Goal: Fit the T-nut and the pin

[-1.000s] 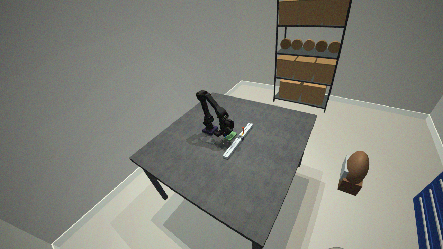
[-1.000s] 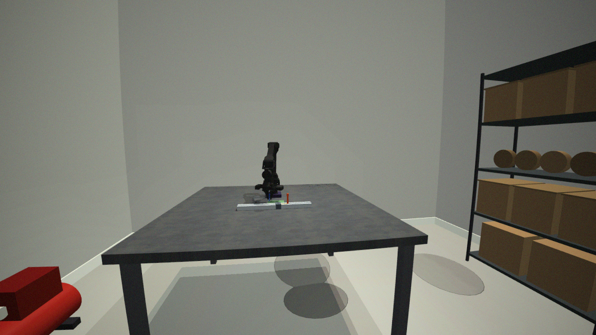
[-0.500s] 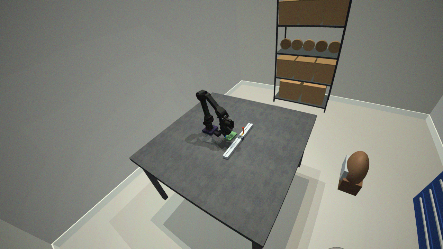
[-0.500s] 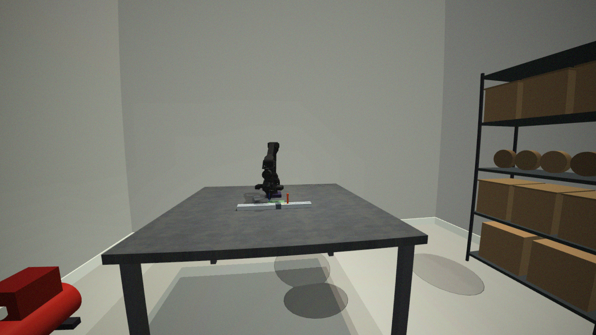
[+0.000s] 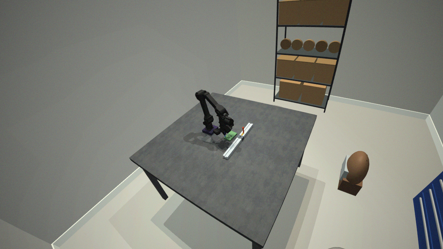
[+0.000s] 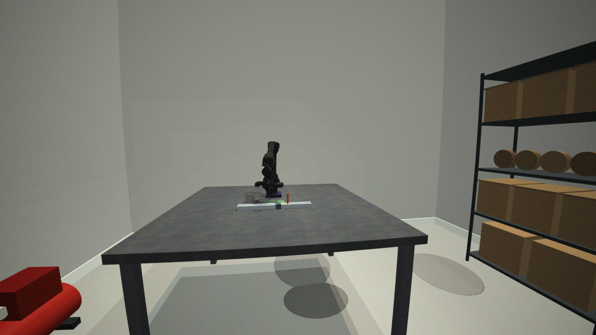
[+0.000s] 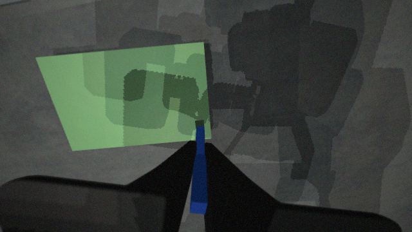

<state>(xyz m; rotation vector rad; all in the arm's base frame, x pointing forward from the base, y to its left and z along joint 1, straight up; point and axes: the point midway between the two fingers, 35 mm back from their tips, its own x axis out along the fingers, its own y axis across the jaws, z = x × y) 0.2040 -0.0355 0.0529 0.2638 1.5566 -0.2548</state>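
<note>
The green tray is 2 cm ahead of my gripper tip, 2 cm to the left of it and 4 cm below it. The rest, counted from my gripper tip: blue pin right at my gripper tip.
</note>
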